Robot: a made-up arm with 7 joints. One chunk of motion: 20 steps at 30 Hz.
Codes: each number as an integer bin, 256 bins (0 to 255) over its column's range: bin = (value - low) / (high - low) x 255, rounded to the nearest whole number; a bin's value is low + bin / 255 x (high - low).
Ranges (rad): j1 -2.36..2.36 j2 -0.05..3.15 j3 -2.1..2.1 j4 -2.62..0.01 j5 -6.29..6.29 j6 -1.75..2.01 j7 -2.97..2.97
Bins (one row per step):
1: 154 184 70 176 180 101 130
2: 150 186 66 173 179 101 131
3: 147 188 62 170 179 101 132
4: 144 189 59 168 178 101 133
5: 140 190 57 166 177 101 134
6: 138 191 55 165 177 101 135
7: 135 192 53 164 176 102 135
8: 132 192 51 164 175 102 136
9: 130 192 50 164 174 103 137
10: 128 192 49 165 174 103 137
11: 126 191 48 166 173 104 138
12: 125 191 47 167 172 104 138
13: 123 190 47 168 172 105 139
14: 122 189 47 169 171 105 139
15: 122 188 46 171 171 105 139
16: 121 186 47 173 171 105 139
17: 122 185 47 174 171 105 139
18: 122 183 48 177 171 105 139
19: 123 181 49 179 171 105 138
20: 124 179 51 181 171 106 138
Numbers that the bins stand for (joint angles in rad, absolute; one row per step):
1: 0.4905 2.2590 -0.9471 -0.8048 2.5900 -0.2607 0.0582
2: 0.4165 2.2841 -1.0129 -0.8357 2.5407 -0.2607 0.0815
3: 0.3609 2.3092 -1.0788 -0.8667 2.5407 -0.2607 0.1048
4: 0.3054 2.3218 -1.1282 -0.8873 2.4913 -0.2607 0.1281
5: 0.2314 2.3343 -1.1612 -0.9079 2.4420 -0.2607 0.1514
6: 0.1944 2.3469 -1.1941 -0.9182 2.4420 -0.2607 0.1747
7: 0.1388 2.3594 -1.2271 -0.9285 2.3927 -0.2460 0.1747
8: 0.0833 2.3594 -1.2600 -0.9285 2.3433 -0.2460 0.1980
9: 0.0463 2.3594 -1.2765 -0.9285 2.2940 -0.2313 0.2213
10: 0.0093 2.3594 -1.2929 -0.9182 2.2940 -0.2313 0.2213
11: -0.0278 2.3469 -1.3094 -0.9079 2.2447 -0.2165 0.2446
12: -0.0463 2.3469 -1.3259 -0.8976 2.1953 -0.2165 0.2446
13: -0.0833 2.3343 -1.3259 -0.8873 2.1953 -0.2018 0.2679
14: -0.1018 2.3218 -1.3259 -0.8770 2.1460 -0.2018 0.2679
15: -0.1018 2.3092 -1.3424 -0.8564 2.1460 -0.2018 0.2679
16: -0.1203 2.2841 -1.3259 -0.8357 2.1460 -0.2018 0.2679
17: -0.1018 2.2716 -1.3259 -0.8254 2.1460 -0.2018 0.2679
18: -0.1018 2.2465 -1.3094 -0.7945 2.1460 -0.2018 0.2679
19: -0.0833 2.2214 -1.2929 -0.7738 2.1460 -0.2018 0.2446
20: -0.0648 2.1963 -1.2600 -0.7532 2.1460 -0.1870 0.2446

